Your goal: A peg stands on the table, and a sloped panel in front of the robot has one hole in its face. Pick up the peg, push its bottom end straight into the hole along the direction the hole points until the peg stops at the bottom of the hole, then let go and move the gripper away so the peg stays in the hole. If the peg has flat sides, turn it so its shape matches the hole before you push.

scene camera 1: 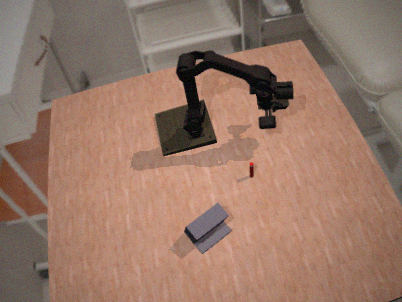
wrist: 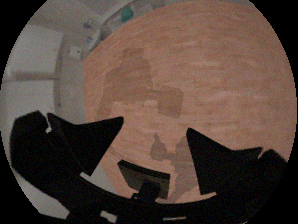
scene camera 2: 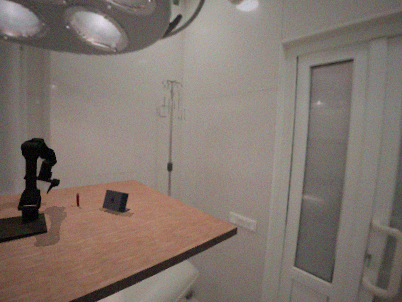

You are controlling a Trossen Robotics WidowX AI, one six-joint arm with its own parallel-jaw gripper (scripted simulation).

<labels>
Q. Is the gripper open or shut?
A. Open.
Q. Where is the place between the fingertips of the gripper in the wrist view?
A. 155,125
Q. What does the gripper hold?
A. Nothing.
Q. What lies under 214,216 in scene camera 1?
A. A sloped panel.
</labels>
